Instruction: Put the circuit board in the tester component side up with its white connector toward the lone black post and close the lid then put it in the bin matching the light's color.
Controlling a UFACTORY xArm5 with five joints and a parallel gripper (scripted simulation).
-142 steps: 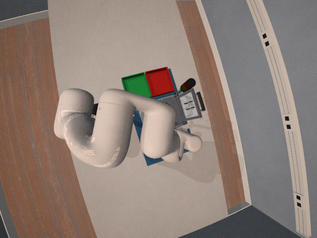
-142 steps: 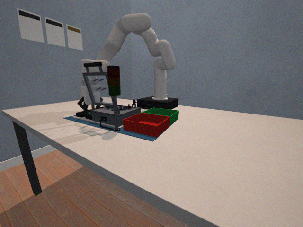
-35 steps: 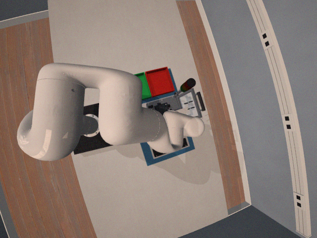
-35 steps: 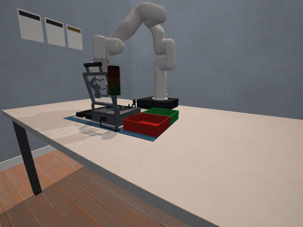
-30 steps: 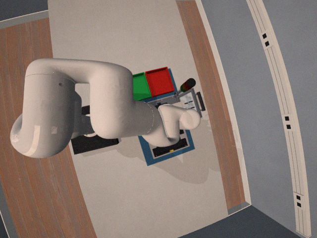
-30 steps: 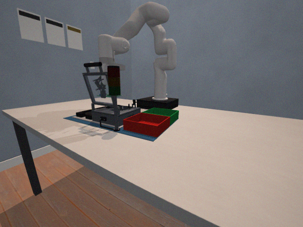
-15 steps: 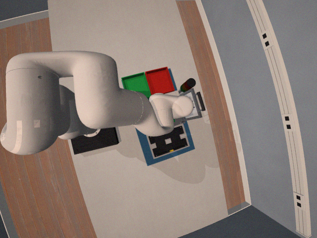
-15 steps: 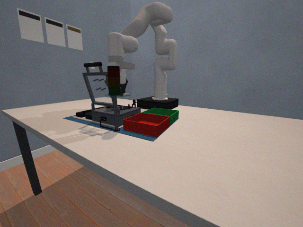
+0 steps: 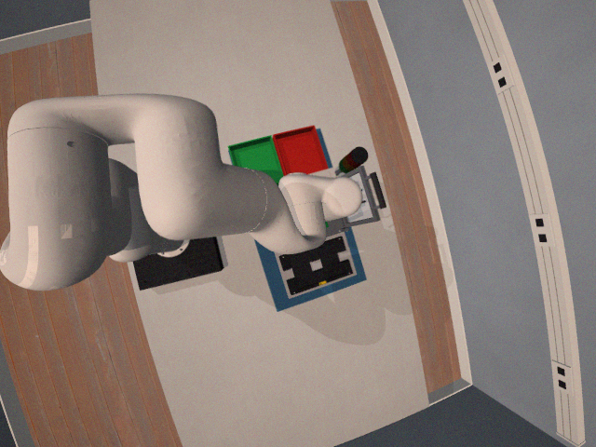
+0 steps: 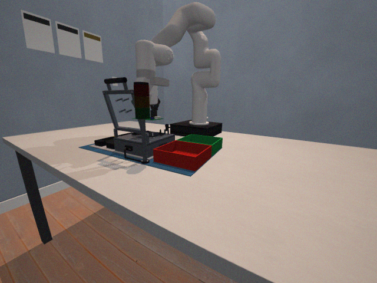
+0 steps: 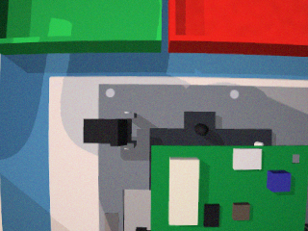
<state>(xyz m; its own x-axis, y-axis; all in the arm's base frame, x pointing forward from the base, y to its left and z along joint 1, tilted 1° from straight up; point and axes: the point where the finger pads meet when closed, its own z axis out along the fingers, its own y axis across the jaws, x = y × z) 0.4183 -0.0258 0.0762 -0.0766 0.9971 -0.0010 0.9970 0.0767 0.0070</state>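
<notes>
Right now the black block is 6 cm behind my hand, 5 cm to the left of it and 5 cm below it. Round my hand: red bin (20 cm to the left, 12 cm below, 3 cm ahead); green bin (19 cm to the left, 12 cm below, 12 cm behind); green circuit board (right at my hand).
</notes>
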